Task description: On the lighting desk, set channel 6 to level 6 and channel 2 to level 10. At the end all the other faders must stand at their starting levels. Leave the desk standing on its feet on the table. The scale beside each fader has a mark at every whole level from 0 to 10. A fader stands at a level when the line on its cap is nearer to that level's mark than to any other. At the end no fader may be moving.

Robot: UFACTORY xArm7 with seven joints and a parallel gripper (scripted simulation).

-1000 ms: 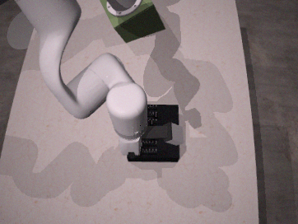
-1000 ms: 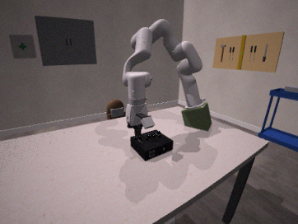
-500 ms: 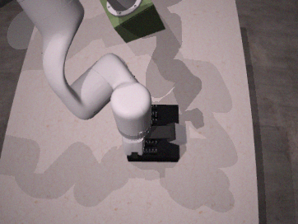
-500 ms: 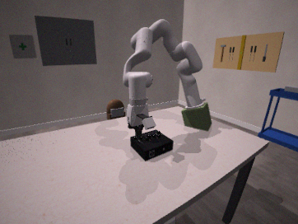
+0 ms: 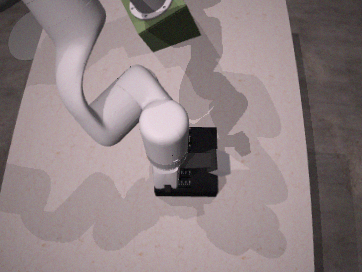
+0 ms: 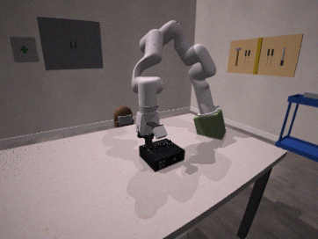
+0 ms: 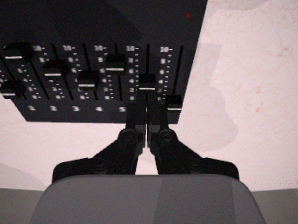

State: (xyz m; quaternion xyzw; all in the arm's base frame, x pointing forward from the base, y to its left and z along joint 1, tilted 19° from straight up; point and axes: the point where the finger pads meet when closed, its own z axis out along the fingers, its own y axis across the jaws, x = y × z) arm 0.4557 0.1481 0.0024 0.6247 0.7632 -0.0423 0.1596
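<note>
The channel 5 fader cap is 30 mm behind my hand, 30 mm to the left of it and 10 mm below it. The rest, counted from my hand: channel 3 fader cap 70 mm behind, 20 mm to the left, 10 mm below; then channel 6 fader cap 20 mm to the left, 10 mm below; then channel 4 fader cap 50 mm behind, 20 mm to the left, 10 mm below.
</note>
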